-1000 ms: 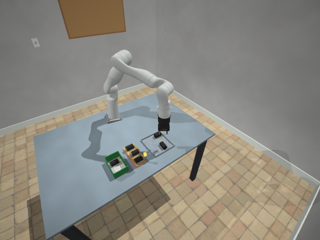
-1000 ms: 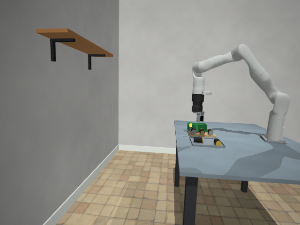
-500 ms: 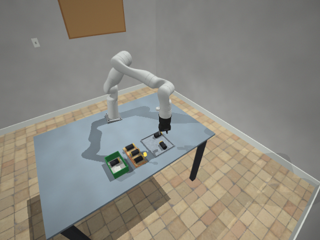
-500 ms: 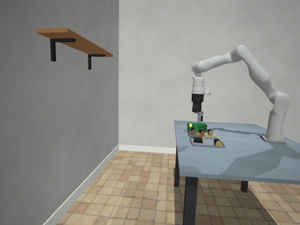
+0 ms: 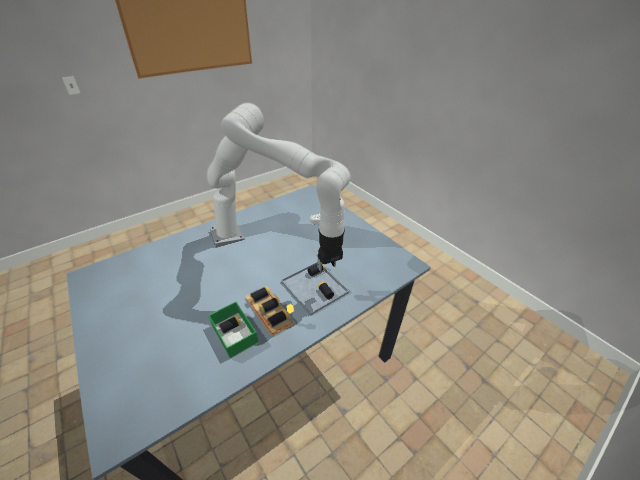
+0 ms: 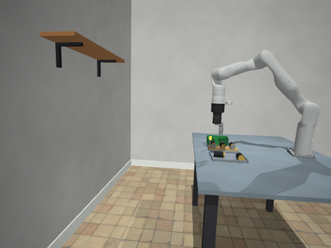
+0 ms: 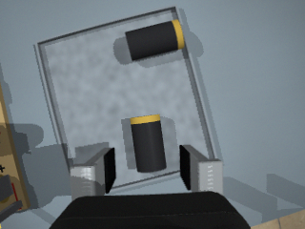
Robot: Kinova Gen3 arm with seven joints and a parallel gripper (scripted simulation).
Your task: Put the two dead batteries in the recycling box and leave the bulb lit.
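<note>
The grey tray is 50 mm behind my hand, 20 mm to the right of it and 150 mm below it. Also, from my hand: green recycling box (360 mm to the right, 140 mm below).
</note>
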